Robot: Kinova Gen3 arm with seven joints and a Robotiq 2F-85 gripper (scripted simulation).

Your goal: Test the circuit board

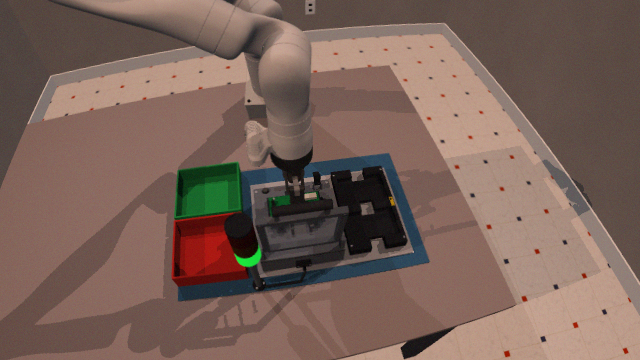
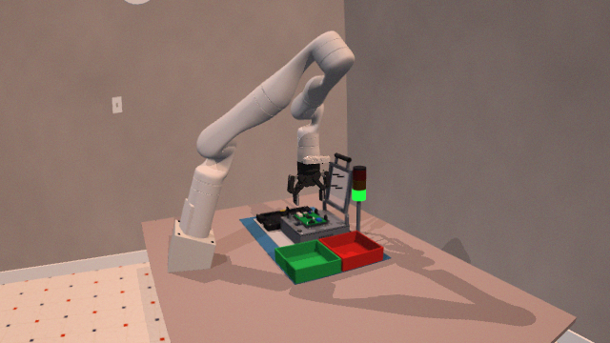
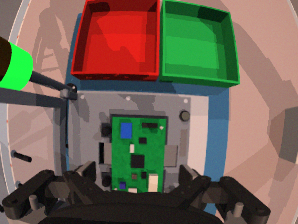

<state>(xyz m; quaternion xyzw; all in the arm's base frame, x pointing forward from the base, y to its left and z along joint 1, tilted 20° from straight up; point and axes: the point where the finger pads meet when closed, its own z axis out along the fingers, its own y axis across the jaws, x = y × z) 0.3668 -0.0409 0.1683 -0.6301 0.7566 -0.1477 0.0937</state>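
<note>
The green circuit board is 60 mm below my hand. The rest, counted from my hand: green bin (180 mm to the right, 140 mm behind, 120 mm below); red bin (200 mm to the right, 120 mm below); tester lid (110 mm ahead, 50 mm above, 20 mm to the right).
</note>
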